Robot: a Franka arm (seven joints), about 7 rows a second.
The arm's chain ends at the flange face. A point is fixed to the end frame.
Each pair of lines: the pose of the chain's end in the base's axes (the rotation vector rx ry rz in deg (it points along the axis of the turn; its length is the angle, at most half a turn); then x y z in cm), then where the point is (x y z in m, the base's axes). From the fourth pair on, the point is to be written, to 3 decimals.
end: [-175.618, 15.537, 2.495, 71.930, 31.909, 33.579]
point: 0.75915 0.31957 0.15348
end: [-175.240, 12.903, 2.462, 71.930, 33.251, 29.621]
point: 0.75949 0.33609 0.11400
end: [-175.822, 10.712, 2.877, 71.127, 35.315, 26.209]
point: 0.75060 0.35646 0.07969
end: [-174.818, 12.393, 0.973, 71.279, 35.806, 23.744]
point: 0.756 0.363 0.056
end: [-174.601, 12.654, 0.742, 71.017, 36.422, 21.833]
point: 0.754 0.370 0.037
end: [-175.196, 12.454, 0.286, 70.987, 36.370, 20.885]
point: 0.755 0.367 0.028
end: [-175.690, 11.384, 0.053, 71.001, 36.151, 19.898]
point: 0.755 0.364 0.018
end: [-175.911, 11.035, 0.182, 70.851, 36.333, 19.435]
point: 0.753 0.366 0.013
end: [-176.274, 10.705, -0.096, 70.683, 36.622, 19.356]
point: 0.752 0.368 0.013
